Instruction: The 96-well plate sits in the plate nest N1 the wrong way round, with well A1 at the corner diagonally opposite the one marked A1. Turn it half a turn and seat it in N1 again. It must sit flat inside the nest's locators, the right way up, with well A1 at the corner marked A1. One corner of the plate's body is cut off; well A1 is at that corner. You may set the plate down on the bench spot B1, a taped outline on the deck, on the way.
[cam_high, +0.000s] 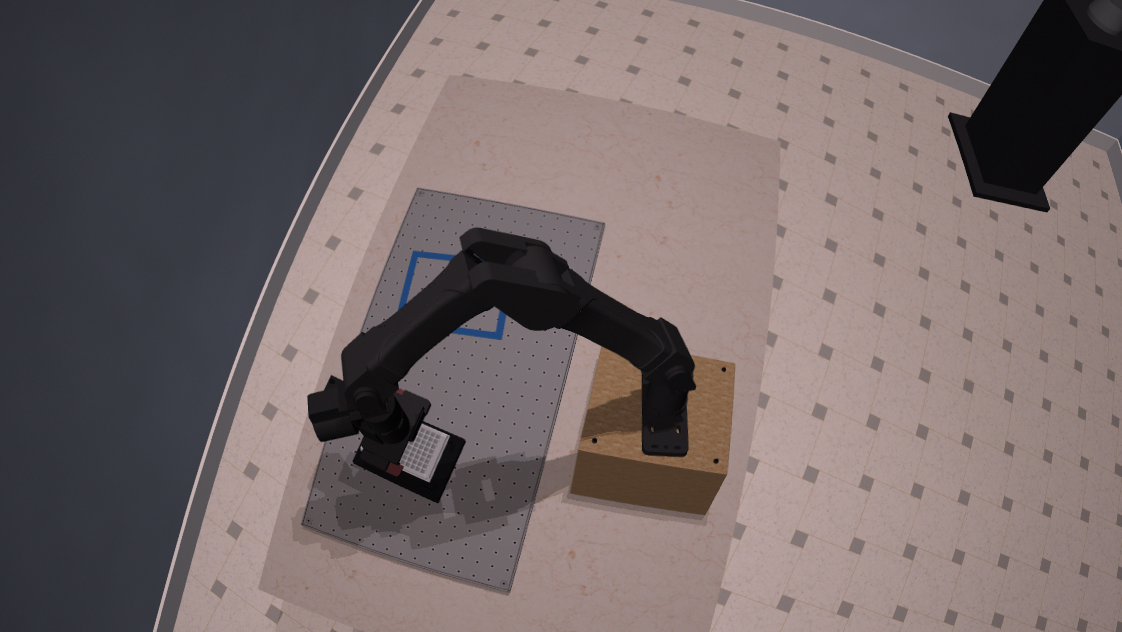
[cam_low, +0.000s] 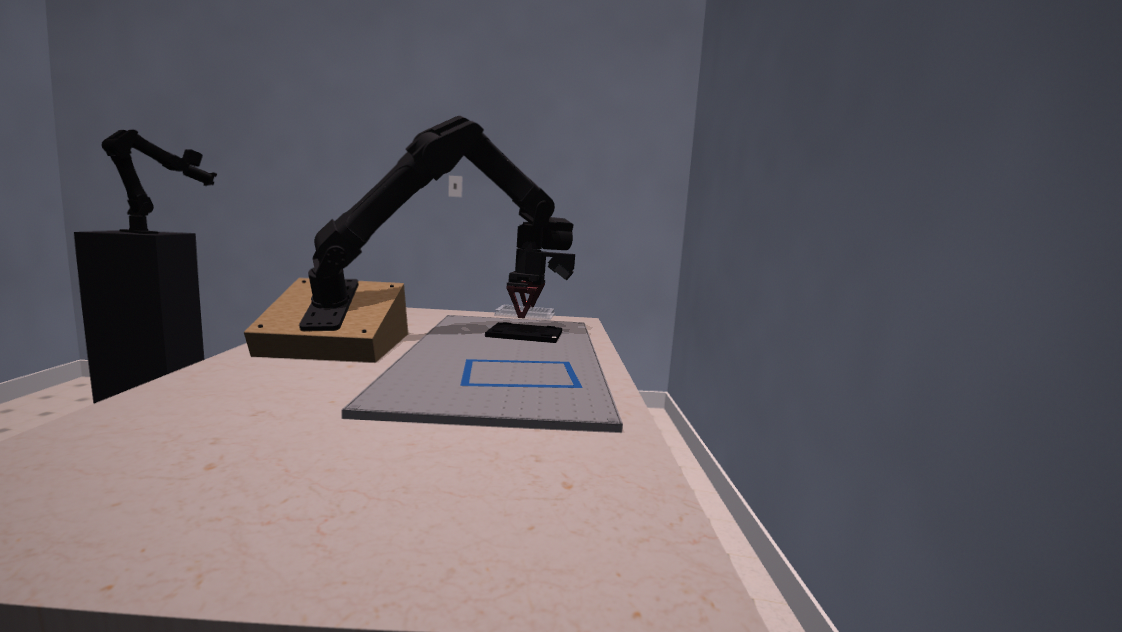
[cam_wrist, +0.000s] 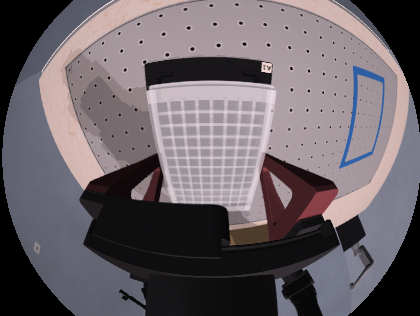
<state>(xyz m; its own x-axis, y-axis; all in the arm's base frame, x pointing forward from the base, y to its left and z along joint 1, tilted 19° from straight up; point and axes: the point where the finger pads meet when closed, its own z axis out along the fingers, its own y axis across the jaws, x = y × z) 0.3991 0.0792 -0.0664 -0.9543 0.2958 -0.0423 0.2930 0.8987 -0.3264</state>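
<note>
Right now my hand is 5 cm above the black plate nest N1. Round my hand: 96-well plate: right at my hand; then A1 label: 7 cm to the right, 6 cm ahead, 4 cm below.
</note>
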